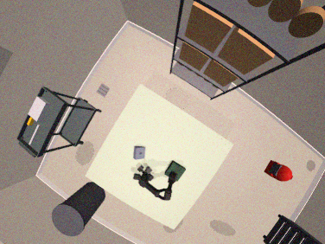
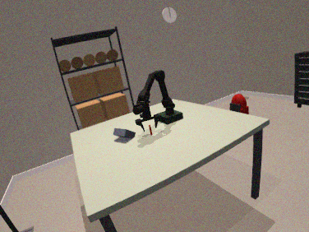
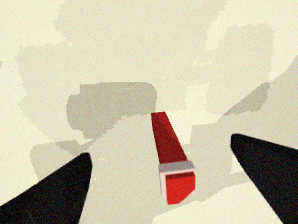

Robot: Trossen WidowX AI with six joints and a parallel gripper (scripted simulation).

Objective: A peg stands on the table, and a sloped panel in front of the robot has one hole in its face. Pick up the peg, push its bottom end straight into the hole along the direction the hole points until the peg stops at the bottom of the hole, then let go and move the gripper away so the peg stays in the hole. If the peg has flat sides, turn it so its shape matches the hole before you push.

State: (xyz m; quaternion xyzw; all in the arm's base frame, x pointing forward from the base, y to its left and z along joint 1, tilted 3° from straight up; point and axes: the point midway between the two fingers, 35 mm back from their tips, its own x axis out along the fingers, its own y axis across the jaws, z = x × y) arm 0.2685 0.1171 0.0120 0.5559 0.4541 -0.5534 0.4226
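The grey sloped panel lies 170 mm ahead of my gripper tip and 130 mm to the right of it. Round my gripper tip: red peg (10 mm above).
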